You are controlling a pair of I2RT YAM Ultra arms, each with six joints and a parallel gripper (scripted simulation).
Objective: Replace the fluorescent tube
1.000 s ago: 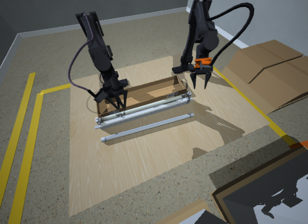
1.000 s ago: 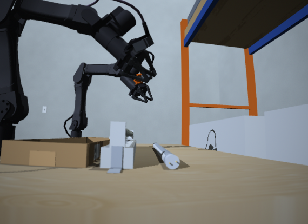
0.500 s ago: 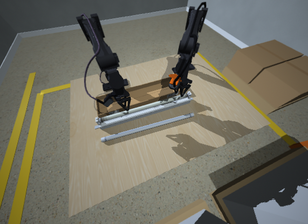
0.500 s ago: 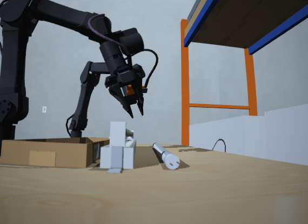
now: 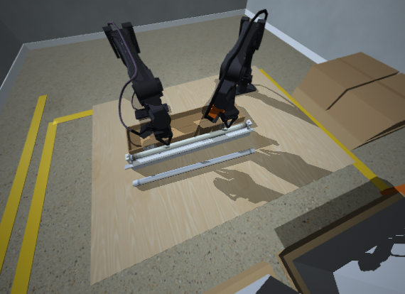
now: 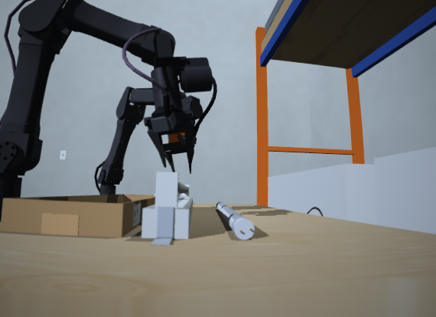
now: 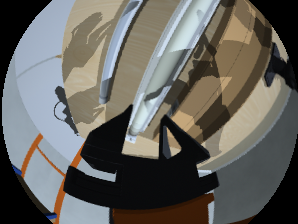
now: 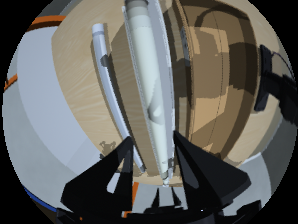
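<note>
Now: right hand 120 mm to the right of the white fixture and 70 mm above it. Also, from my right hand: brown carton 140 mm behind, 120 mm to the left, 100 mm below; LED tube 120 mm ahead, 110 mm below, 100 mm to the left; old fluorescent tube 120 mm to the left, 50 mm below.
</note>
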